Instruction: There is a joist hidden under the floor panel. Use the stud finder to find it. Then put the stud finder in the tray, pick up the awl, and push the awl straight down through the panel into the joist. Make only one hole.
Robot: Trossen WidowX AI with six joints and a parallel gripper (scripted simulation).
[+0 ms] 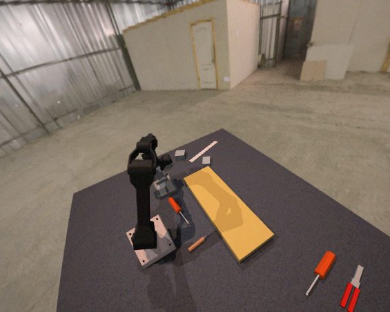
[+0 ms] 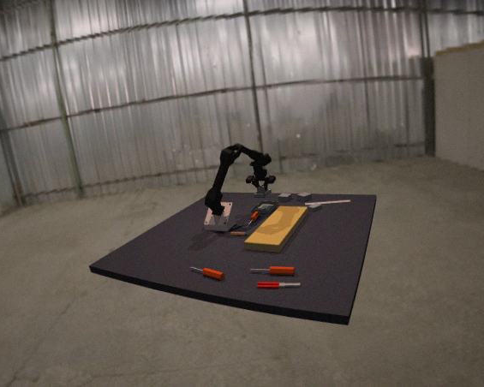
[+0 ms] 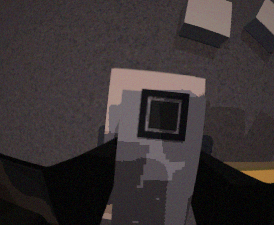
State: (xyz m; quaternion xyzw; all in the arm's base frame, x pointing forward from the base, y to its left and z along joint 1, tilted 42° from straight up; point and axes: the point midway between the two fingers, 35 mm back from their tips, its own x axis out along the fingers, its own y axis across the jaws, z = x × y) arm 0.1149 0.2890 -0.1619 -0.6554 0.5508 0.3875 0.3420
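Right now the grey tray is 110 mm below my gripper tip. The rest, counted from my gripper tip: awl: 90 mm ahead, 410 mm to the right, 110 mm below; then square light: 20 mm to the left, 30 mm above; then grey stud finder: 10 mm to the left, 20 mm above.
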